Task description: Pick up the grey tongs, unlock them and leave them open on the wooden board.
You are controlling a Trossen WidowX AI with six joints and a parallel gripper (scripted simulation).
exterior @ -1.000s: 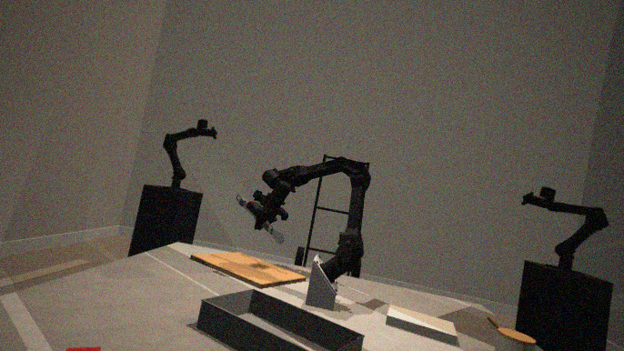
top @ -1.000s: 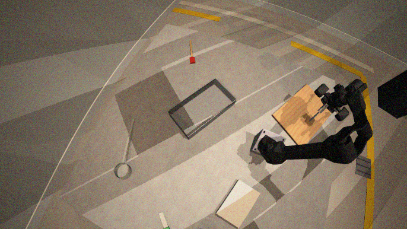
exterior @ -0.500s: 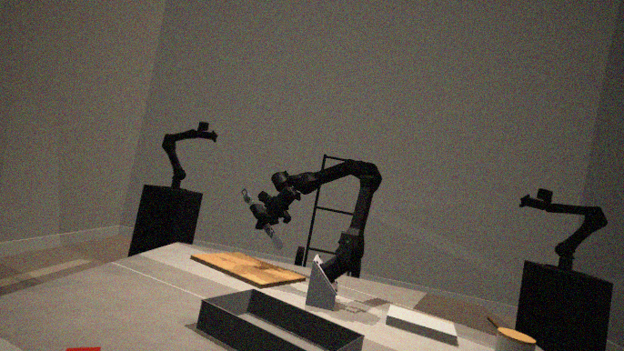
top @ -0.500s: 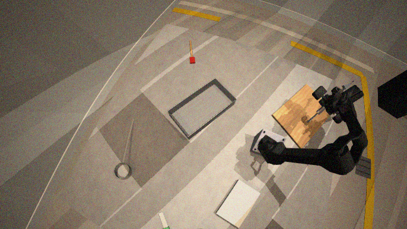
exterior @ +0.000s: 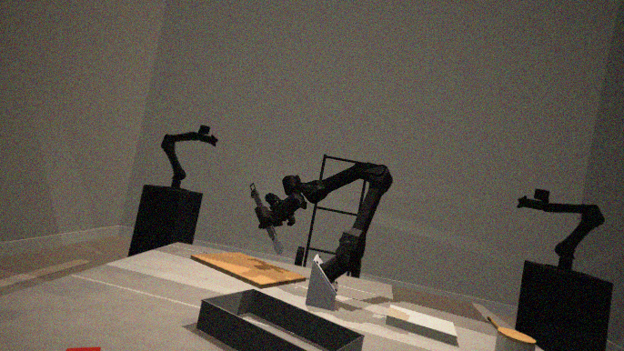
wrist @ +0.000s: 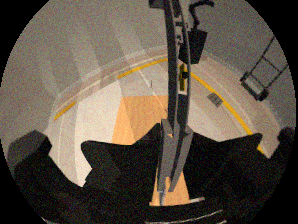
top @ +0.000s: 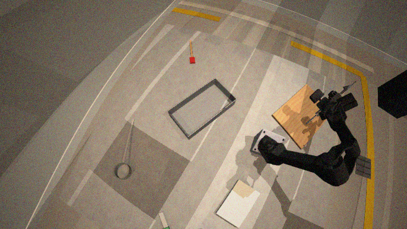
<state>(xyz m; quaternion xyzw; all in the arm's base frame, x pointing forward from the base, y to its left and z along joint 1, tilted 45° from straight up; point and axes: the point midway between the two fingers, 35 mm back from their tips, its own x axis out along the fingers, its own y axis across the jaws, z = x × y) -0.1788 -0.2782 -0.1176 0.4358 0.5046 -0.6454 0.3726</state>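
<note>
My gripper tip is 150 mm above the wooden board, 30 mm short of it and 10 mm to the left of it. Also, from my gripper tip: roasting tin: 550 mm ahead, 280 mm to the left, 120 mm below; then pale slab: 590 mm to the left, 180 mm ahead, 140 mm below.
</note>
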